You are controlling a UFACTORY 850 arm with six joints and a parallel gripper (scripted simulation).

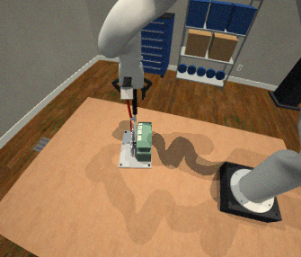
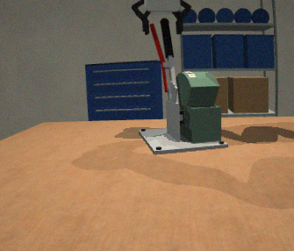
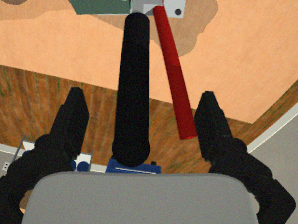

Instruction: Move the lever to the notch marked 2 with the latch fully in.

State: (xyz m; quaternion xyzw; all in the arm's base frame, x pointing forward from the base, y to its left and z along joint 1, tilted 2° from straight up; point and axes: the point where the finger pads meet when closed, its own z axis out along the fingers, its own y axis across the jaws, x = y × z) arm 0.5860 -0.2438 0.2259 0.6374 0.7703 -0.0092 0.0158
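My gripper is now 1 cm short of the red bar, 5 cm to the right of it and 10 cm above it.
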